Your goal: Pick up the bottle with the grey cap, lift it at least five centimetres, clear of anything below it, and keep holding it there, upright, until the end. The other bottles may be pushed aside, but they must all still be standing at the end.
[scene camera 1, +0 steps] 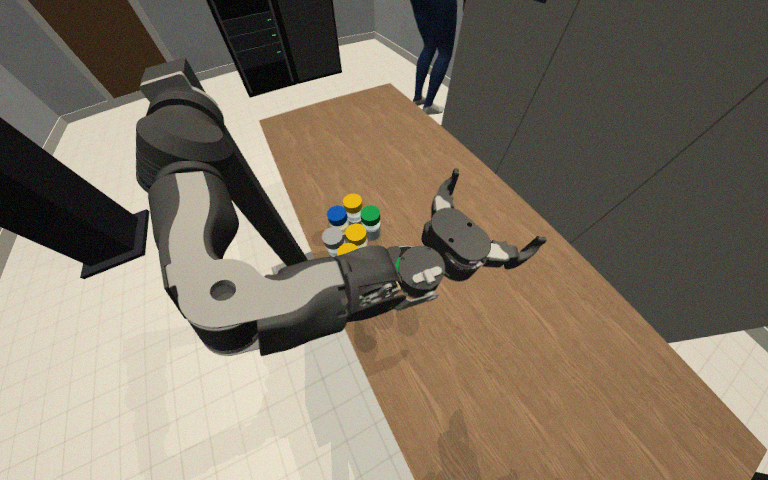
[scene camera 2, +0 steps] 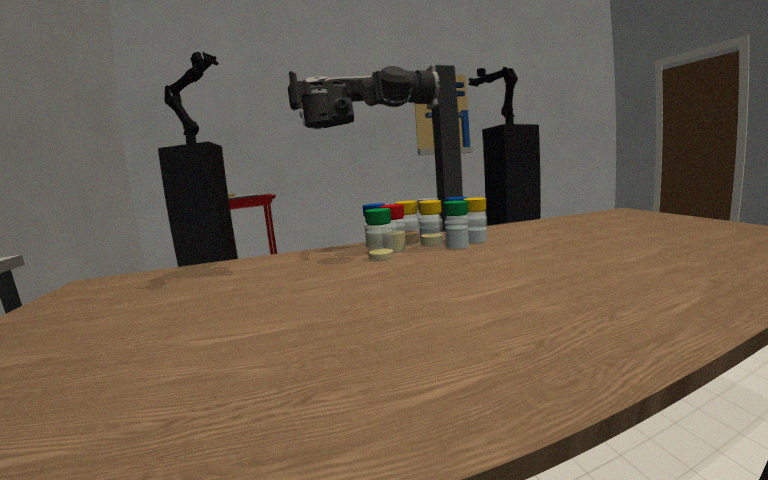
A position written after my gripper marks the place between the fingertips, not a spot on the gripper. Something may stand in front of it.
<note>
In view: my gripper point(scene camera 1: 492, 210), a green-capped bottle point(scene camera 2: 379, 233), a yellow-capped bottle point(scene camera 2: 477, 218) and a yellow-capped bottle point(scene camera 2: 430, 224).
My gripper also shows in scene camera 2 point(scene camera 2: 339, 85).
</note>
